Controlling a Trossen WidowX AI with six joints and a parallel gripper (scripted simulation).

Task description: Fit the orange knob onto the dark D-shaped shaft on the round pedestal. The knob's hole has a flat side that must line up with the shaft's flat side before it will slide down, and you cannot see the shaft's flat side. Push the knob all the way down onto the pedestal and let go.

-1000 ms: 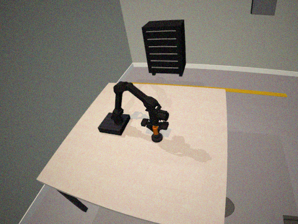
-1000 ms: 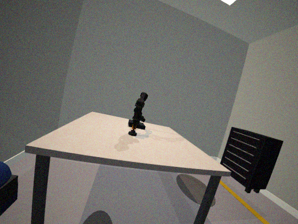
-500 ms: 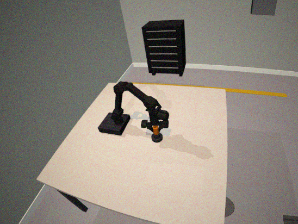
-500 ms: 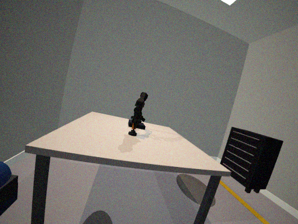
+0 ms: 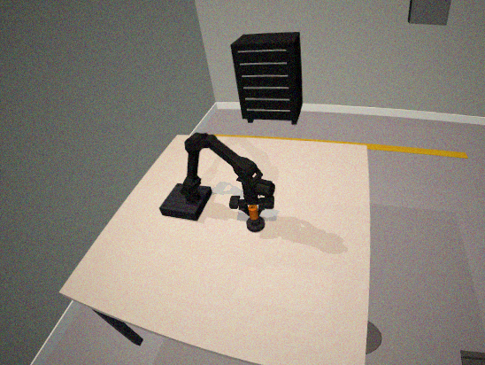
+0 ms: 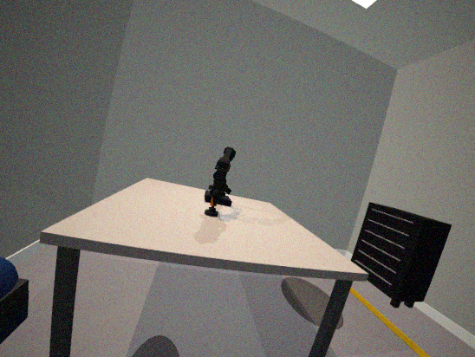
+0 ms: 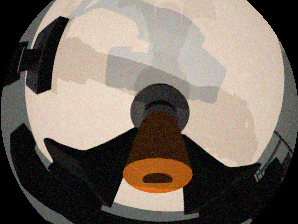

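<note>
Right now my gripper tip is 2 cm below the orange knob. The rest, counted from my gripper tip: round pedestal: 4 cm below.
</note>
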